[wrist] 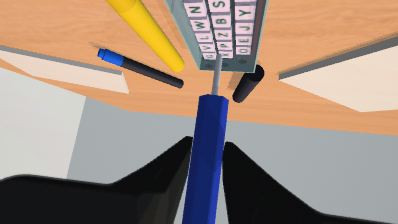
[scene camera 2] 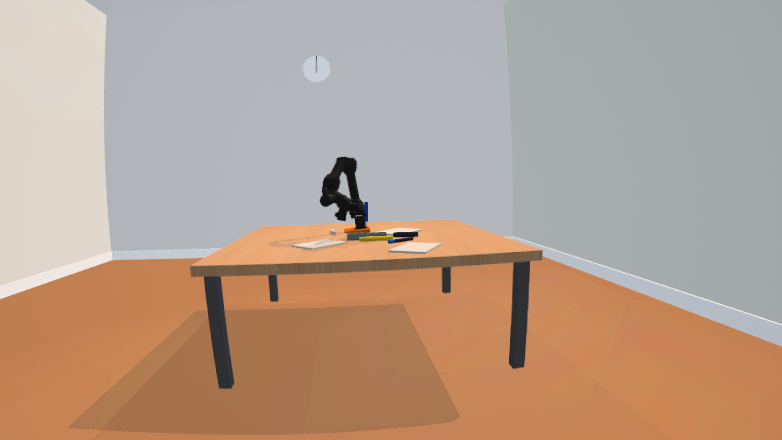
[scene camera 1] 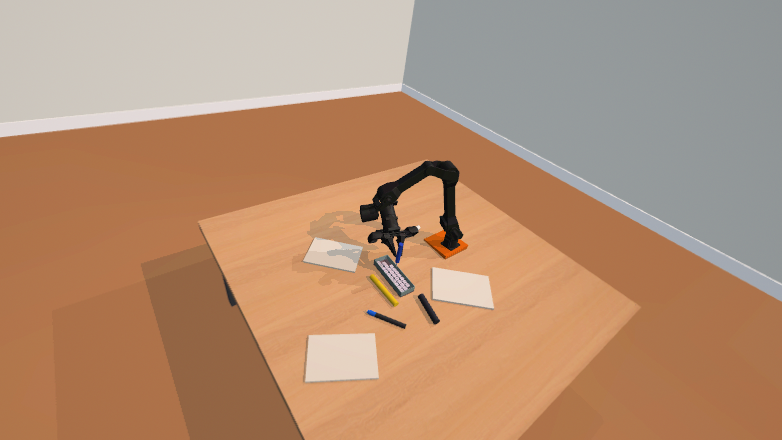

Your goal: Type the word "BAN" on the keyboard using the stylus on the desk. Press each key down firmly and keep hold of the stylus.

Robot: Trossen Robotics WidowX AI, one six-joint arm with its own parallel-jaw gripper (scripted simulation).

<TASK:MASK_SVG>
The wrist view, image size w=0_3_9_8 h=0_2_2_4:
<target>gripper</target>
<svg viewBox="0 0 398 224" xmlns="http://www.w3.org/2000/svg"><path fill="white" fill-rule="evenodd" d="M225 142L222 157L222 178L229 224L392 224L321 213L278 183L233 142ZM193 137L185 136L145 166L110 184L32 174L20 174L1 179L0 224L174 224L188 176Z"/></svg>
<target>blue-capped black pen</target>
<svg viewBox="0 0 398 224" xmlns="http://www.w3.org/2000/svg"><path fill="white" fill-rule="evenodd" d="M97 57L102 58L106 62L179 89L184 85L184 81L108 49L100 48Z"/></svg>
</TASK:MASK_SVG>
